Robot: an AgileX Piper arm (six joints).
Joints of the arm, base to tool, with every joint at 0 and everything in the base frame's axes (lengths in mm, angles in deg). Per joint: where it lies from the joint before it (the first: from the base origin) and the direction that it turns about. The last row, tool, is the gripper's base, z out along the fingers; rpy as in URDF.
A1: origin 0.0 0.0 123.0 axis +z
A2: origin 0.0 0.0 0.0 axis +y
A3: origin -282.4 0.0 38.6 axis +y
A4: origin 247.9 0.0 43.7 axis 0.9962 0 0.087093
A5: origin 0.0 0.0 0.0 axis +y
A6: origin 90.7 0.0 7.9 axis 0.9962 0 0.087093
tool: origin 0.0 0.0 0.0 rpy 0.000 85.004 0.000
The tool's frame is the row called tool.
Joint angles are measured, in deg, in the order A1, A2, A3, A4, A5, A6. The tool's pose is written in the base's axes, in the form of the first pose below.
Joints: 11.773 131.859 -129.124 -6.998 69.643 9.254
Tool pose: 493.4, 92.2, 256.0, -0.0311, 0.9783, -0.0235, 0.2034
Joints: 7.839 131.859 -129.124 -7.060 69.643 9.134
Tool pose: 498.6, 58.1, 256.0, 0.0014, 0.9788, -0.0313, 0.2026
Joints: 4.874 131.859 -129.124 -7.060 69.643 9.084
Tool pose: 500.9, 32.2, 256.0, 0.0263, 0.9784, -0.0366, 0.2017
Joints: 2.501 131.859 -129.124 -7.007 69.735 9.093
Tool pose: 501.7, 11.5, 255.9, 0.0467, 0.9778, -0.0404, 0.2000
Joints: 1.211 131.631 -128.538 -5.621 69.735 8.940
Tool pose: 500.7, 2.2, 254.8, 0.0583, 0.9785, -0.0312, 0.1955
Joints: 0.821 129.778 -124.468 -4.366 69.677 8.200
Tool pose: 492.4, 0.6, 250.6, 0.0565, 0.9825, -0.0237, 0.1760
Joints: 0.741 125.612 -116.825 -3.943 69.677 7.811
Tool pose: 473.4, 0.3, 248.3, 0.0538, 0.9876, -0.0228, 0.1458
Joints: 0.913 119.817 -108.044 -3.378 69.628 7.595
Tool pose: 446.9, 2.1, 252.7, 0.0509, 0.9913, -0.0198, 0.1201
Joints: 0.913 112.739 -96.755 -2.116 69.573 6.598
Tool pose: 410.0, 3.4, 252.5, 0.0444, 0.9955, -0.0123, 0.0833
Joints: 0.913 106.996 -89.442 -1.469 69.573 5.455
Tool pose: 381.4, 3.9, 258.5, 0.0359, 0.9969, -0.0085, 0.0692
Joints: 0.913 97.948 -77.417 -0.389 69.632 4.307
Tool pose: 332.4, 4.7, 260.6, 0.0285, 0.9987, -0.0013, 0.0423
